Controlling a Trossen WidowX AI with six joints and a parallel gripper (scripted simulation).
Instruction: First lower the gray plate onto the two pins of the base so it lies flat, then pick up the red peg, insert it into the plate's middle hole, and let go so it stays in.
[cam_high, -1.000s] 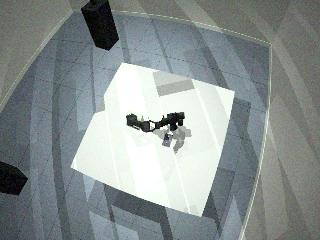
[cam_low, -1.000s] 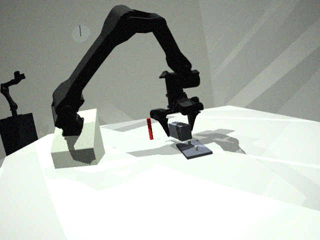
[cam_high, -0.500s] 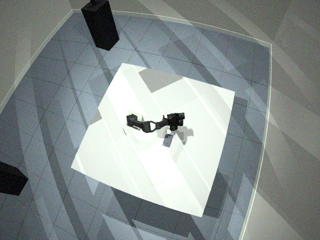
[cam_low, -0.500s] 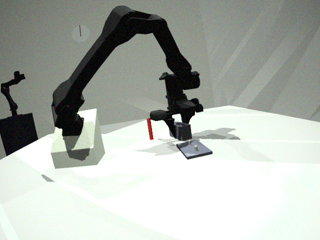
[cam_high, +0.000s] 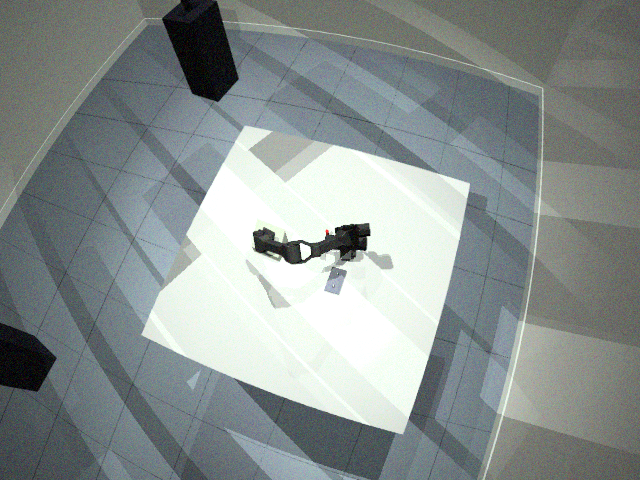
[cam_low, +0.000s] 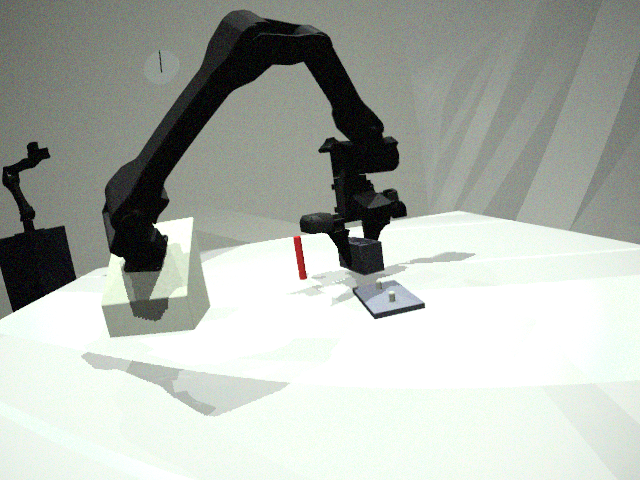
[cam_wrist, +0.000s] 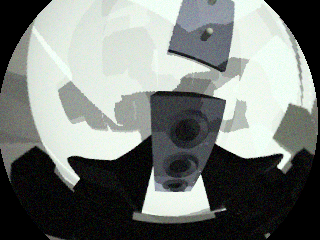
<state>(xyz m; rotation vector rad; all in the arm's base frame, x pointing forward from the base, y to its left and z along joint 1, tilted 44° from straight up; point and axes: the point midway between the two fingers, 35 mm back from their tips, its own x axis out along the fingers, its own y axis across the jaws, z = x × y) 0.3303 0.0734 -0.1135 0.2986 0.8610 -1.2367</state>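
Right now my gripper tip is 2 cm short of the base, 15 cm to the left of it and 1 cm above it. Also, from my gripper tip: gray plate (3 cm above); then red peg (11 cm behind, 2 cm to the left, 2 cm above).
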